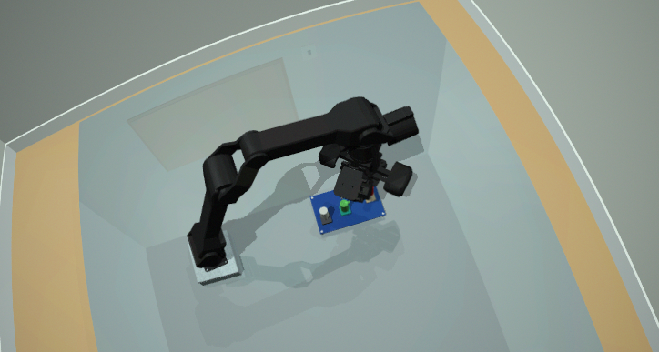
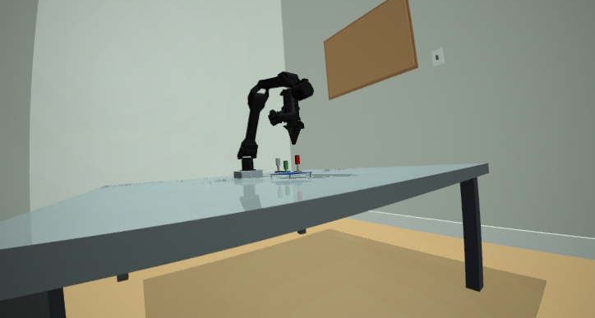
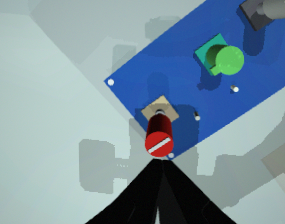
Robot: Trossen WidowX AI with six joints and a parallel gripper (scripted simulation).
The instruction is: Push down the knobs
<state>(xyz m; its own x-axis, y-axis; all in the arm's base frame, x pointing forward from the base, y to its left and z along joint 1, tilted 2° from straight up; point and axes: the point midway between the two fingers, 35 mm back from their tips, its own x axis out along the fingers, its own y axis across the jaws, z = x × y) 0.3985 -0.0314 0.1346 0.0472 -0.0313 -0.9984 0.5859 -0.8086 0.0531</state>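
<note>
Right now my gripper tip is 5 cm above the red knob, 1 cm to the right of it and 1 cm short of it. Also, from my gripper tip: green knob (7 cm below, 6 cm behind).
</note>
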